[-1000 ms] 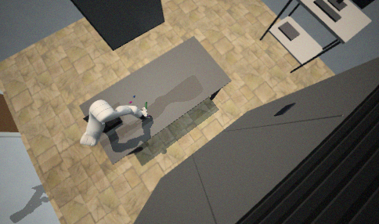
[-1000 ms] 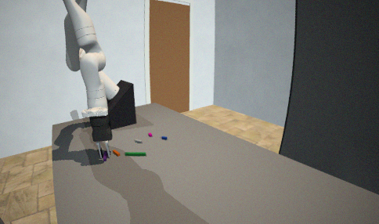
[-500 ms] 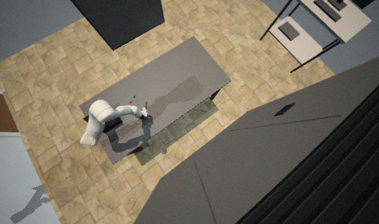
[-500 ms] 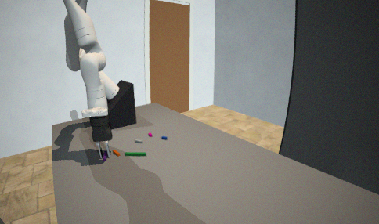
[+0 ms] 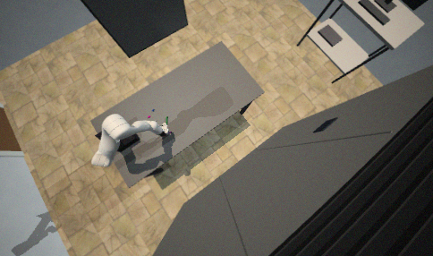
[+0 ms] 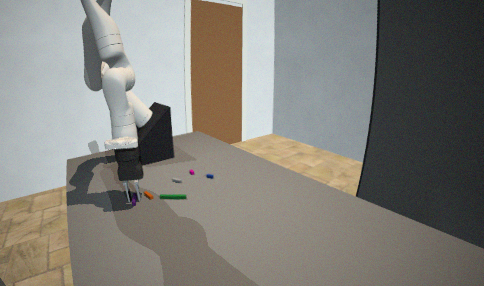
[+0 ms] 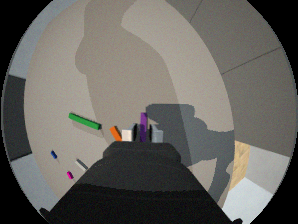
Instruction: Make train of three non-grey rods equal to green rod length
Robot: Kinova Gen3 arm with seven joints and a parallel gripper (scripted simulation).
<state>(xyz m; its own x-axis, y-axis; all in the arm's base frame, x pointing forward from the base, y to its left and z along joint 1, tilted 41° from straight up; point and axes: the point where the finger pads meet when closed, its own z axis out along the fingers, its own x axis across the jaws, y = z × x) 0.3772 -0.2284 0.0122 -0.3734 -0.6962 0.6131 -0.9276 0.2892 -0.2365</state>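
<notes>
The purple rod lies 10 mm below my hand. Round my hand: orange rod (50 mm to the left, 10 mm below); then green rod (110 mm to the left, 50 mm ahead, 10 mm below); then grey rod (170 mm to the left, 40 mm behind, 10 mm below).
</notes>
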